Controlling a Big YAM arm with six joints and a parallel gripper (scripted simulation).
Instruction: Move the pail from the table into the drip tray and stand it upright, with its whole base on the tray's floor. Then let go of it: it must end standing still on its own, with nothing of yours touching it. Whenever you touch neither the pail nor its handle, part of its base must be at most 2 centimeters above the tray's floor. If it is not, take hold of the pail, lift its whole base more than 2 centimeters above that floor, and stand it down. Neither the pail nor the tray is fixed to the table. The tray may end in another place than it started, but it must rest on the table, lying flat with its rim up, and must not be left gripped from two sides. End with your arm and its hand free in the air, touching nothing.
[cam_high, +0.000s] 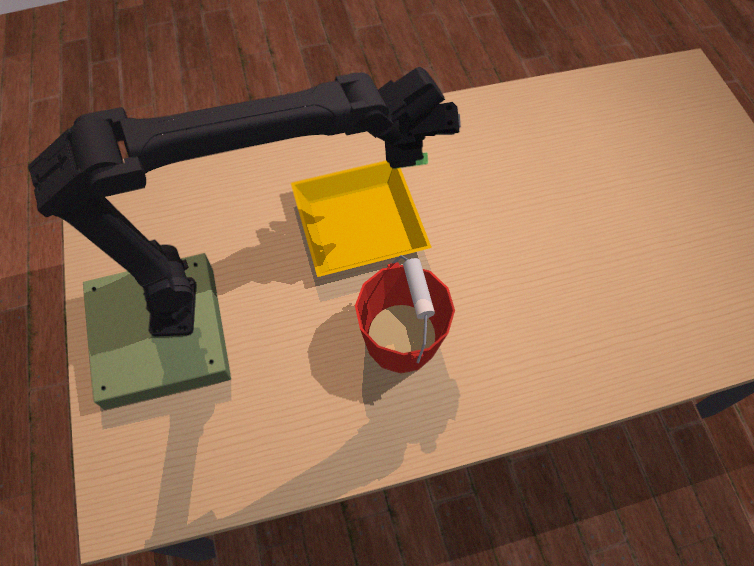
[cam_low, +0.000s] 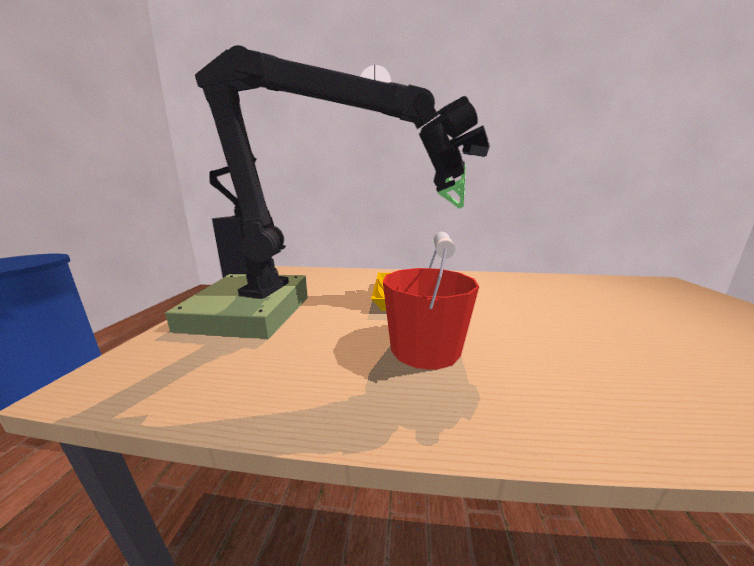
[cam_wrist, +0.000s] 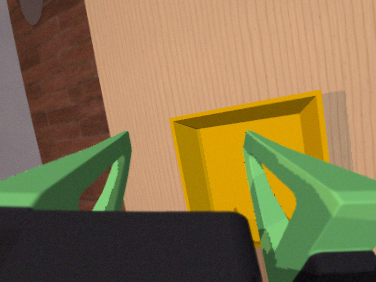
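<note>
My hand is 30 mm past the red pail, 270 mm to the left of it and 170 mm above it. Also, from my hand: yellow drip tray (110 mm behind, 20 mm to the left, 290 mm below).
</note>
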